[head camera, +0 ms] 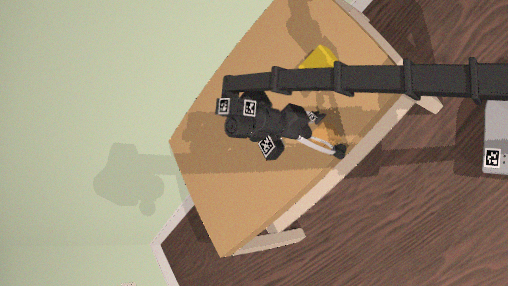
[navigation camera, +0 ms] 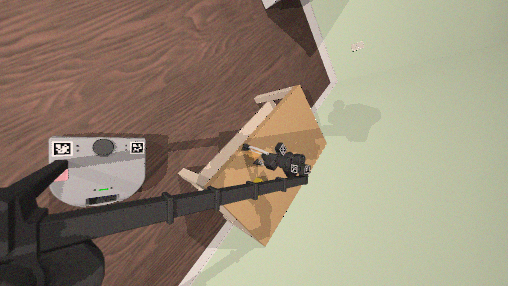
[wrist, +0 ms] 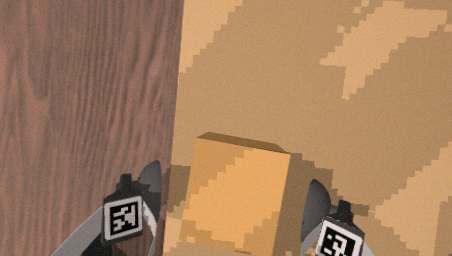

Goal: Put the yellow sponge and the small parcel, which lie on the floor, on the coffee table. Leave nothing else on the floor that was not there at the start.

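Frame: origin at the robot's base, x down, y left, z ahead, level; millimetres.
Seen in the pictures: gripper, fingertip midpoint: [head camera: 333, 135] [navigation camera: 248, 154] [wrist: 232, 189]; robot's base at its link origin: [navigation camera: 103, 146].
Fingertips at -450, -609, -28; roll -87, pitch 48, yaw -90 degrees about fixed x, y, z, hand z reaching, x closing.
Note:
Pixels of each thing's top centre, then the offset from my fingertips to it, as dx, dy, dz. Level surfaces: height alone.
- small parcel at its top centre: [wrist: 233, 198] [head camera: 320, 136] [navigation camera: 256, 153] -49, -9, +7
- coffee table at its surface level: dx +0
- yellow sponge at its top centre: [head camera: 314, 63] [navigation camera: 258, 189] -44, -39, -189
- dark wood floor at its surface level: dx +451
The small parcel [head camera: 321, 133] [wrist: 235, 190], an orange-tan box, is on the coffee table [head camera: 215, 210] [navigation camera: 285, 115] [wrist: 300, 75] near its long edge on the floor side. My gripper [head camera: 329, 134] [navigation camera: 252, 154] [wrist: 232, 189] is open around the parcel, with a gap between the box and each fingertip in the wrist view. The parcel's near end is cut off by the lower border of that view. The yellow sponge [head camera: 320, 56] [navigation camera: 258, 180] lies on the same table top, beside the arm, which partly hides it in the head and navigation views.
My telescoping arm [head camera: 375, 79] [navigation camera: 190, 201] reaches over the table from my base [head camera: 502, 122] [navigation camera: 120, 172]. A pale green wall [head camera: 90, 75] [navigation camera: 425, 150] stands behind the table. Pale table legs [head camera: 280, 240] [navigation camera: 272, 96] stick out over the dark wood floor [head camera: 400, 225] [navigation camera: 150, 65].

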